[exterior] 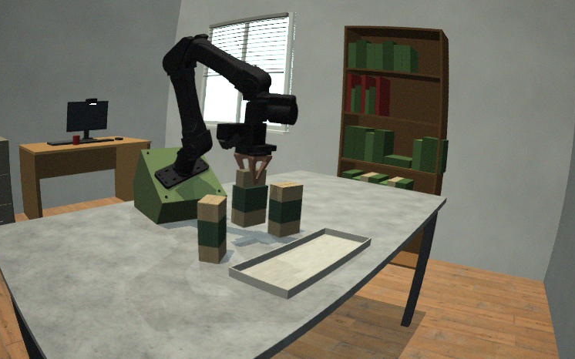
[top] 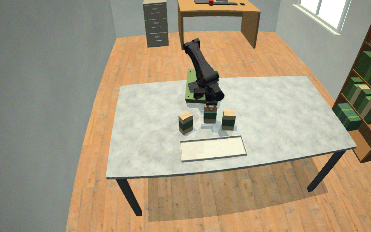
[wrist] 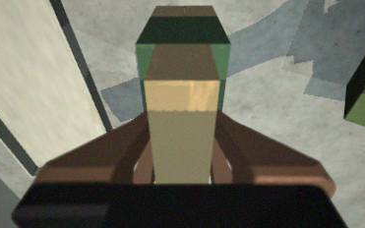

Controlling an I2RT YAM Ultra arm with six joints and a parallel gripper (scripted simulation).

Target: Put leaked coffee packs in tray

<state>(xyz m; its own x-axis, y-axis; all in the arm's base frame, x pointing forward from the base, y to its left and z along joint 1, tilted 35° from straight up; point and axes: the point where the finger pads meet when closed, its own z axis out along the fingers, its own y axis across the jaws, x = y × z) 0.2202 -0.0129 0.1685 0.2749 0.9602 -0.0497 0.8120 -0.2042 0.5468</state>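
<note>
The shallow tray is 19 cm ahead of my hand, 5 cm to the right of it and 16 cm below it.
</note>
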